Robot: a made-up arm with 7 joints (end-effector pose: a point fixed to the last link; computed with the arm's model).
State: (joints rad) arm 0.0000 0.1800 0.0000 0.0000 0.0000 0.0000 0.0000
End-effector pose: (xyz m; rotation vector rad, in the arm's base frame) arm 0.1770 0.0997 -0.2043 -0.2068 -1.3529 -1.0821
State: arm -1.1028 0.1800 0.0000 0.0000 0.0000 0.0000 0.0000
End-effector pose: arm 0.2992 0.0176 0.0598 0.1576 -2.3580 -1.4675
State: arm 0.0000 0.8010 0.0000 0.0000 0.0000 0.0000 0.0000
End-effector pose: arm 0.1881 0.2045 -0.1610 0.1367 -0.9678 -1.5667
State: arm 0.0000 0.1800 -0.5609 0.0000 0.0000 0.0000 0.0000
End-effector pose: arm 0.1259 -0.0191 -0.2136 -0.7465 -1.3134 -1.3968
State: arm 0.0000 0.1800 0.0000 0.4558 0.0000 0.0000 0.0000
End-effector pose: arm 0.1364 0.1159 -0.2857 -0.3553 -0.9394 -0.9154
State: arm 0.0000 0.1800 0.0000 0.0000 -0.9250 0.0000 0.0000
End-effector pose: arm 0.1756 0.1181 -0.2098 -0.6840 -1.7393 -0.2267
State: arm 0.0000 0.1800 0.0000 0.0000 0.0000 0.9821 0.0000
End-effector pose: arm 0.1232 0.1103 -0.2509 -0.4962 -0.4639 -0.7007
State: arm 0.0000 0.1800 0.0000 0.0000 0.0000 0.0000 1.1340
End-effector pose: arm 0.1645 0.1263 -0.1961 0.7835 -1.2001 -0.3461
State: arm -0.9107 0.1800 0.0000 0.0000 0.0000 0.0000 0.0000
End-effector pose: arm 0.3013 0.0323 0.0065 0.0814 -2.1819 -1.4099
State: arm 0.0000 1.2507 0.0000 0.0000 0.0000 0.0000 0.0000
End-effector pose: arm 0.2047 0.2536 -0.0960 0.3921 -0.6295 -1.8635
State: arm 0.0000 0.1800 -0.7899 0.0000 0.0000 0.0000 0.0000
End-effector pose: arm 0.0882 -0.0570 -0.2111 -0.9748 -1.2725 -1.5130
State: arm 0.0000 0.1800 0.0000 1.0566 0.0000 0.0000 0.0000
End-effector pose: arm 0.0357 0.1319 -0.3509 -0.5136 -0.3968 -0.6685
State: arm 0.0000 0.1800 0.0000 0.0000 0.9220 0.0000 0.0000
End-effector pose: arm 0.1742 0.0841 -0.2152 0.3072 -0.7468 -1.7709
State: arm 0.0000 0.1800 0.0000 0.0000 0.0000 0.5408 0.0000
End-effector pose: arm 0.1532 0.1065 -0.2367 -0.3802 -0.8624 -0.8822
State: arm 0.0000 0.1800 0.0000 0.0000 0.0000 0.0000 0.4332
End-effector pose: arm 0.1760 0.1116 -0.2018 0.1886 -1.3295 -0.8146
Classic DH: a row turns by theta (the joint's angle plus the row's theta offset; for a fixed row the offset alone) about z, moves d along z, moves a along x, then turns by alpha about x. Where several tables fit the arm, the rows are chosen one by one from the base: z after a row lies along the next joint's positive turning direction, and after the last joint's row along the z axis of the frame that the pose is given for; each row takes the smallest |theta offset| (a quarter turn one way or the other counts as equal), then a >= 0, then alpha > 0; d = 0 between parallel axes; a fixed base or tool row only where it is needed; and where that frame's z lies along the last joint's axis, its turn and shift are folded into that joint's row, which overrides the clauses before.
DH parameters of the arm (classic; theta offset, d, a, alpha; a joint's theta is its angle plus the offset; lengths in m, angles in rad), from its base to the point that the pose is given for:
base (fixed): -0.071 0.0146 0.0105 -1.3004
joint 1: -1.3111 0.084 -0.0088 -1.5708
joint 2: 1.2915 -0.0177 -0.0053 1.5708
joint 3: 1.5708 -0.1895 0.0288 -1.5708
joint 4: 1.5708 -0.0219 0.0178 1.5708
joint 5: 0 0.1286 -0.0298 -1.5708
joint 6: -1.5708 0.0028 0.0475 1.5708
joint 7: 0.8118 -0.0087 0.0177 -1.5925
tool (fixed): -2.1016 -0.0222 0 0

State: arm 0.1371 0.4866 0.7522 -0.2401 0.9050 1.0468 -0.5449
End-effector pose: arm 0.0786 0.3003 -0.1214 0.4076 -0.1285 -0.4837
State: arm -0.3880 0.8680 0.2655 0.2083 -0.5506 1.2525 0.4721
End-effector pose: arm 0.2022 0.2855 -0.1233 0.1440 -0.4907 -0.3804
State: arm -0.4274 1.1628 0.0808 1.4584 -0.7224 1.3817 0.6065
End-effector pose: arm 0.0466 0.3693 -0.1371 0.0990 0.4036 0.5844
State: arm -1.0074 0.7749 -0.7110 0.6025 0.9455 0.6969 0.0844
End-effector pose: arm 0.3278 0.1657 -0.1146 1.2553 0.0888 -1.7017
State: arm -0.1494 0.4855 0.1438 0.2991 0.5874 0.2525 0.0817
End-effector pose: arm 0.1948 0.2090 -0.2166 0.4013 -0.4883 -1.3456
